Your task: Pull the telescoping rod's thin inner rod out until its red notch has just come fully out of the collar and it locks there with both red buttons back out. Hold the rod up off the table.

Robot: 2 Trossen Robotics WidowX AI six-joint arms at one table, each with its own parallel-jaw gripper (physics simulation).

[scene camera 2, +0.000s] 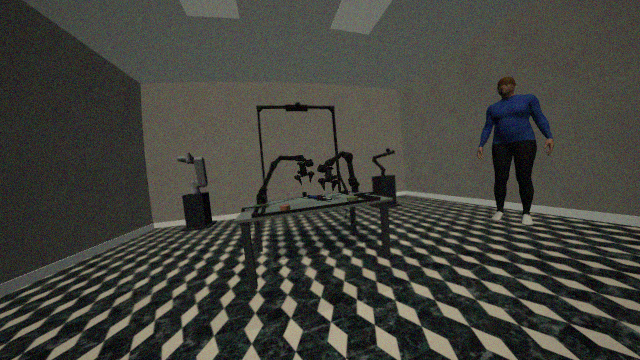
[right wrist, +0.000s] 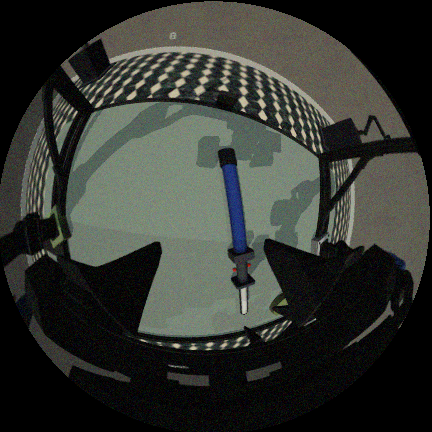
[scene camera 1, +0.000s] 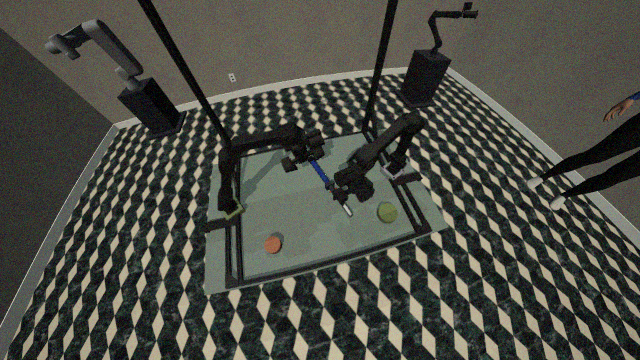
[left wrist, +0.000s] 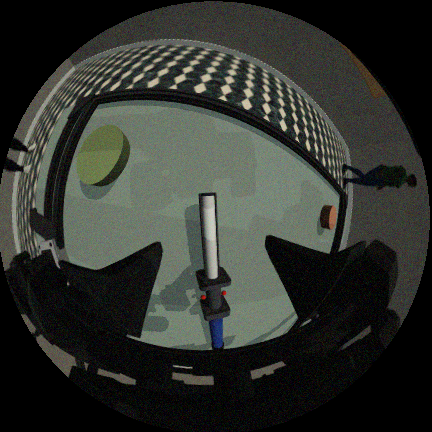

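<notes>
The telescoping rod (scene camera 1: 320, 171) (scene camera 2: 315, 197) lies on the table. In the right wrist view its blue outer tube (right wrist: 233, 205) has a black end cap. The dark collar (left wrist: 214, 295) (right wrist: 242, 267) shows a red button out on each side. The thin white inner rod (left wrist: 210, 235) (right wrist: 243, 300) sticks out of the collar; no red notch shows on it. My left gripper (scene camera 1: 353, 194) (scene camera 2: 328, 187) (left wrist: 213, 244) is open and empty above the white rod and collar end. My right gripper (scene camera 1: 301, 159) (scene camera 2: 305, 180) (right wrist: 212, 246) is open and empty above the table, with the rod right of centre in its wrist view.
A green disc (scene camera 1: 387, 212) (left wrist: 103, 155) lies right of the white rod's tip in scene camera 1. An orange disc (scene camera 1: 272, 244) (scene camera 2: 285, 207) (left wrist: 327, 217) lies near the table's front left. Black rails edge the table (scene camera 1: 300, 220). Two upright posts rise at the back.
</notes>
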